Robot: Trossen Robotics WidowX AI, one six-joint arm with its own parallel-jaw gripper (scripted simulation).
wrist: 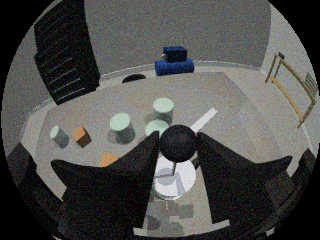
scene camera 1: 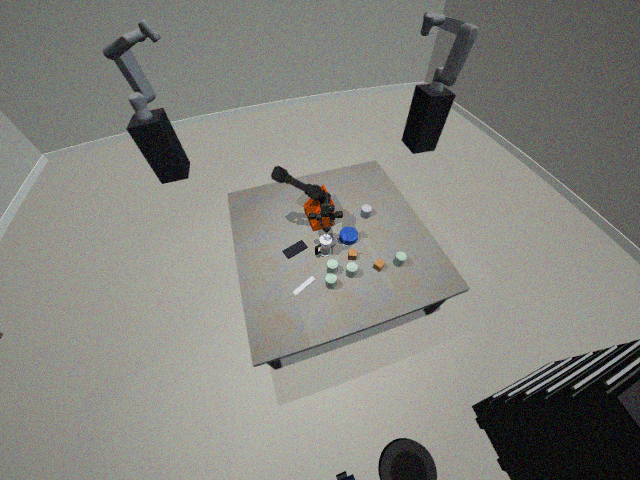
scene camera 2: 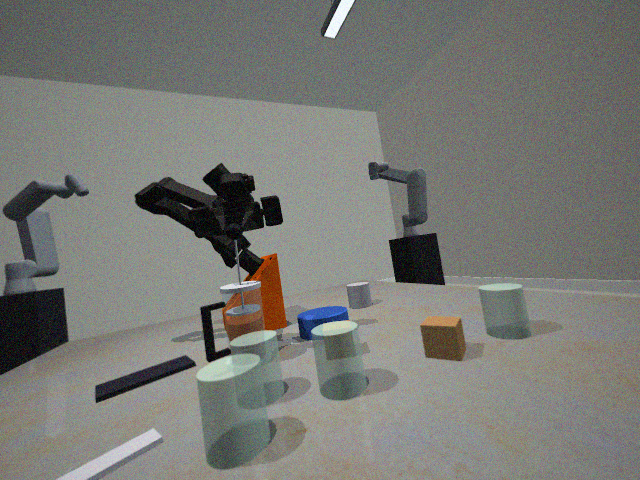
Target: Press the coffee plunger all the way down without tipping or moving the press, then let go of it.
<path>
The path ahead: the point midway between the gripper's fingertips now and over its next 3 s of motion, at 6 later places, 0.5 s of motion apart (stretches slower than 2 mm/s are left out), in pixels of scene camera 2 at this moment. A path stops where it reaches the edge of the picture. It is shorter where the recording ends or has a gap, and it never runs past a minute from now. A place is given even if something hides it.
My gripper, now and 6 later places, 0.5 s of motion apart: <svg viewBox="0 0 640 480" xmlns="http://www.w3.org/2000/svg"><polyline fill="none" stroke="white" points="233,230 235,242 237,254 239,264 240,266 240,266 240,266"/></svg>
</path>
